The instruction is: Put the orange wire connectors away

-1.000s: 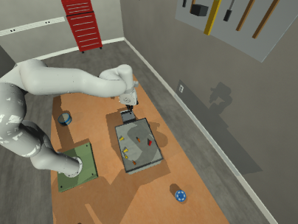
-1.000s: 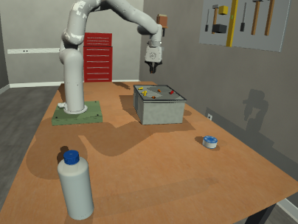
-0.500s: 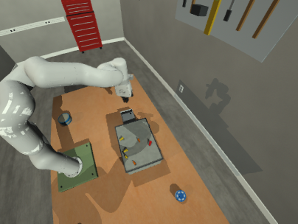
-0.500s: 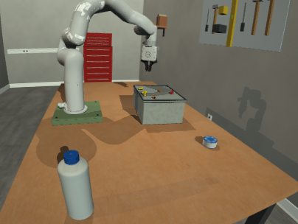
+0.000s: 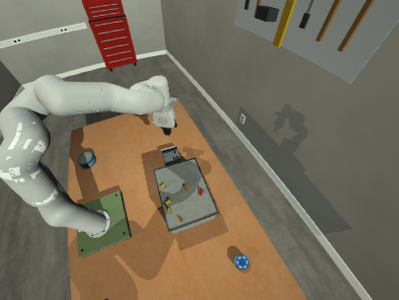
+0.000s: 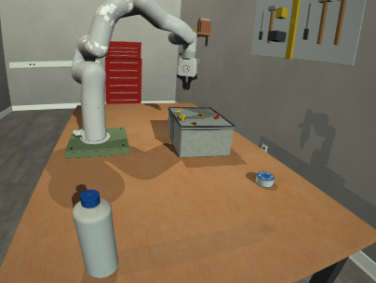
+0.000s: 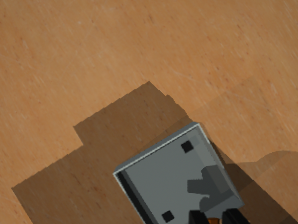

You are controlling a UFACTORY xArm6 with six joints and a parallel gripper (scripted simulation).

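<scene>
The grey tool case lies 30 cm to the right of my hand, 12 cm below it and 2 cm behind it. The rest, counted from my hand: red connector: 33 cm to the right, 8 cm below, 5 cm ahead; yellow connector: 24 cm to the right, 10 cm behind, 8 cm below.
</scene>
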